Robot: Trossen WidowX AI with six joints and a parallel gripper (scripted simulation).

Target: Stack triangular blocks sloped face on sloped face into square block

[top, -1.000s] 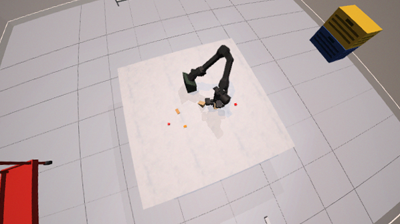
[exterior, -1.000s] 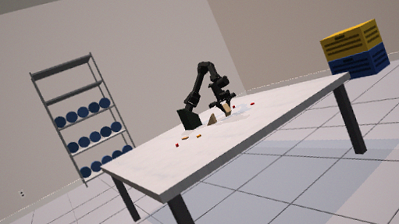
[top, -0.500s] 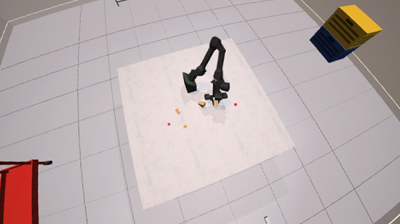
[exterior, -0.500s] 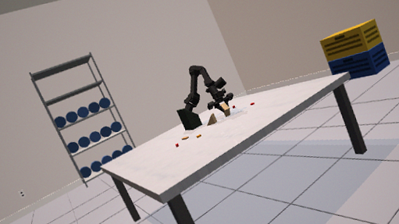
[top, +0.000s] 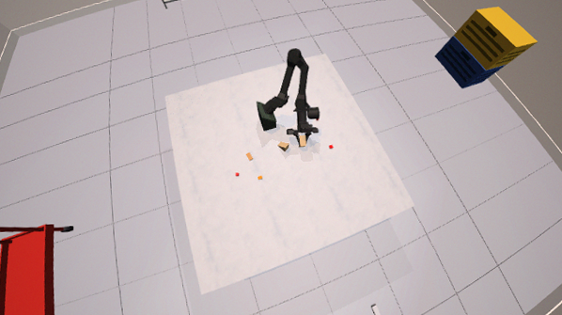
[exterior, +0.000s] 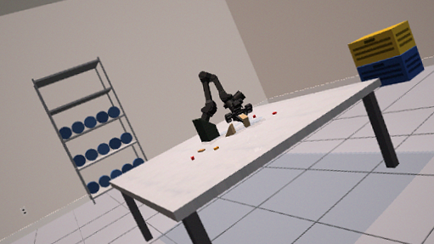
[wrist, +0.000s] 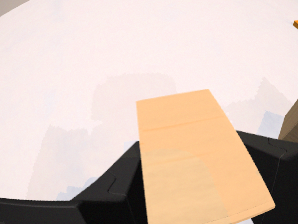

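Now: the triangular block 1 cm above my gripper tip.
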